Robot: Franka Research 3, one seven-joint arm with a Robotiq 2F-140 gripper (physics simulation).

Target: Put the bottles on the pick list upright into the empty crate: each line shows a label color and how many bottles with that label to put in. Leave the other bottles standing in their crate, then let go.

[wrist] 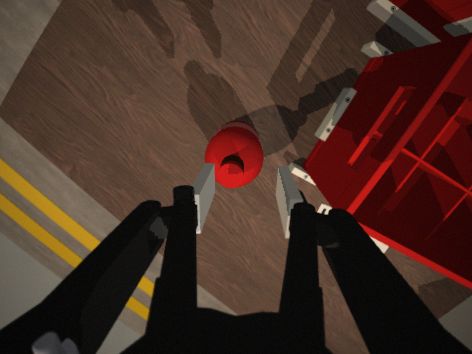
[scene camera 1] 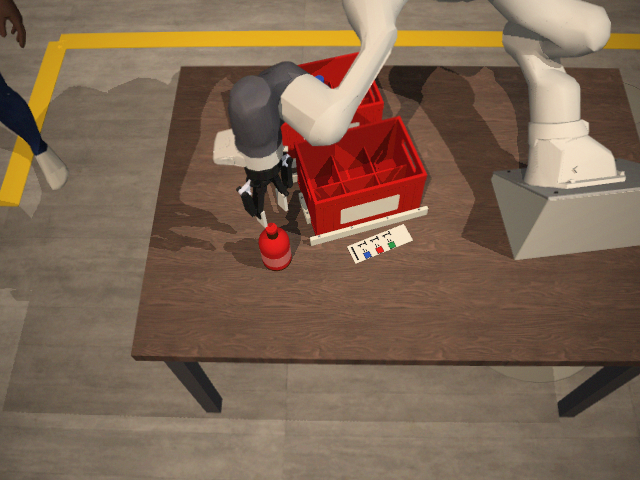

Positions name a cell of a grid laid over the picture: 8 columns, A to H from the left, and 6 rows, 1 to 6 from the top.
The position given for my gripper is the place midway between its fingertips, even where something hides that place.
Observation:
In view: my gripper (scene camera 1: D3) and a red bottle (scene camera 1: D4).
The red bottle shows as well in the wrist view (wrist: E3). My gripper is seen too in the wrist view (wrist: E4).

